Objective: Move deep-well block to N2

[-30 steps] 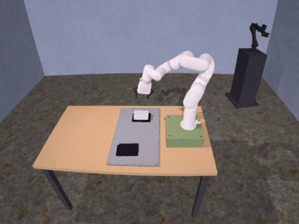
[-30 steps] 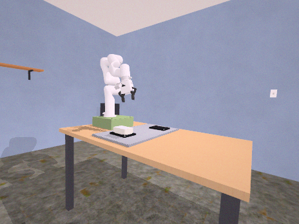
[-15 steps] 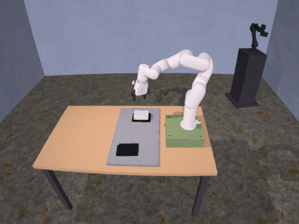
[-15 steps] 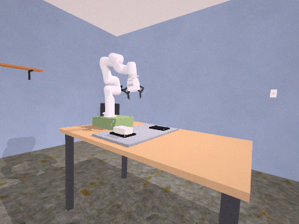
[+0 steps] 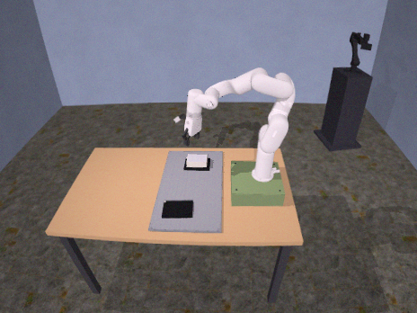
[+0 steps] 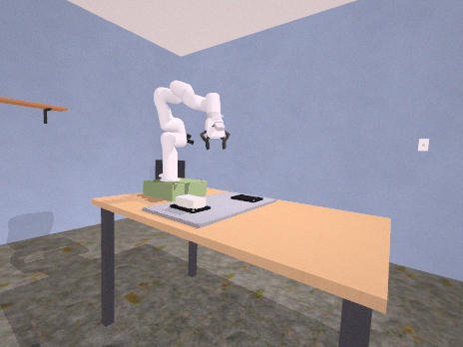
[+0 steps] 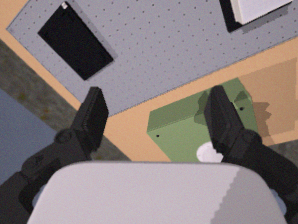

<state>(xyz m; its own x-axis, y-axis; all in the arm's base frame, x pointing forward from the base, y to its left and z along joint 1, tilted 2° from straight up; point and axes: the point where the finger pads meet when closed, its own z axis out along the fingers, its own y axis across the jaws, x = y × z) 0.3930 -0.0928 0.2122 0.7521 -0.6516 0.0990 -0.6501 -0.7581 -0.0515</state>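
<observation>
Right now my hand is 4 cm past the white deep-well block, 17 cm to the left of it and 27 cm above it.
</observation>
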